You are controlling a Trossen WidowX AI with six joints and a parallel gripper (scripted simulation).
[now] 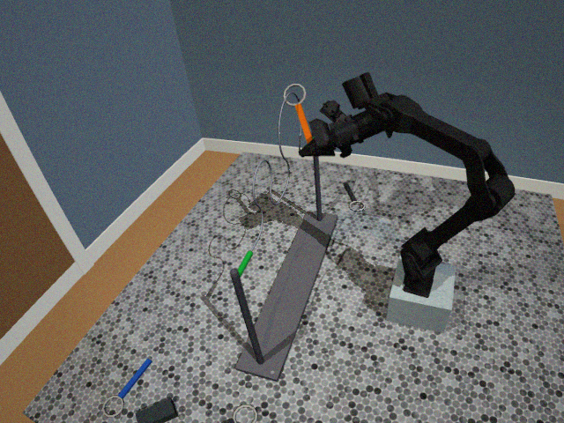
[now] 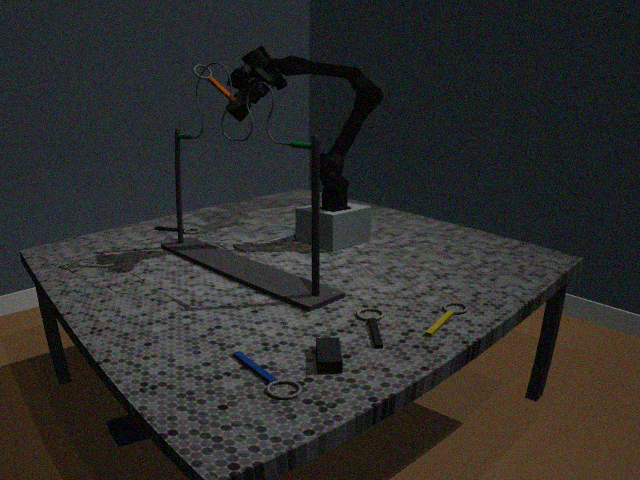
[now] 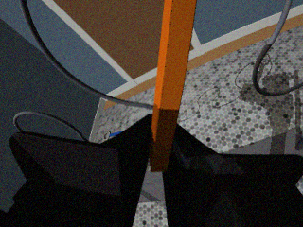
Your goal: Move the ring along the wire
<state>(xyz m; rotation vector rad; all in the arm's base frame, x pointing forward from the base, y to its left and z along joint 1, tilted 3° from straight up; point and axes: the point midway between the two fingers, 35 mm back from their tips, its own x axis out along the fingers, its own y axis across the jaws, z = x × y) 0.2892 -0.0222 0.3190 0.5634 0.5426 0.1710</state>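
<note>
My gripper tip is now 80 mm below the orange-handled ring, 60 mm to the left of it and 20 mm short of it. From my gripper tip the other things lie so: yellow-handled ring 580 mm to the left, 400 mm below, 170 mm behind; blue-handled ring 560 mm to the left, 400 mm below, 250 mm ahead; dark block 560 mm to the left, 390 mm below, 130 mm ahead.
</note>
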